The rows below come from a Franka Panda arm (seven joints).
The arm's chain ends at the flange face. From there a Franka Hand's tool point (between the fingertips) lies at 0.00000 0.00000 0.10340 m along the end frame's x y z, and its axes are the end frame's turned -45 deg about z.
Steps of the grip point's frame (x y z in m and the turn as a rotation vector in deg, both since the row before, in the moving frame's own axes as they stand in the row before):
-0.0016, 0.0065, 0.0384, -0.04, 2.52, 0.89
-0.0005, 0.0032, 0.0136, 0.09, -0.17, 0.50
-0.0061, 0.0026, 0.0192, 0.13, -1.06, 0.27
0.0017, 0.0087, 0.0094, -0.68, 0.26, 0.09
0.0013, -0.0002, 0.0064, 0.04, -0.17, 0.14
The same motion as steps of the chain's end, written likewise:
0.0002, 0.0089, 0.0385, 1.75, 1.81, 0.89
0.0022, 0.0025, 0.0136, -0.06, -0.18, 0.50
-0.0010, 0.0050, 0.0192, -0.66, -0.84, 0.27
0.0062, 0.0044, 0.0094, -0.30, 0.66, 0.09
0.0010, -0.0012, 0.0064, -0.09, -0.15, 0.14

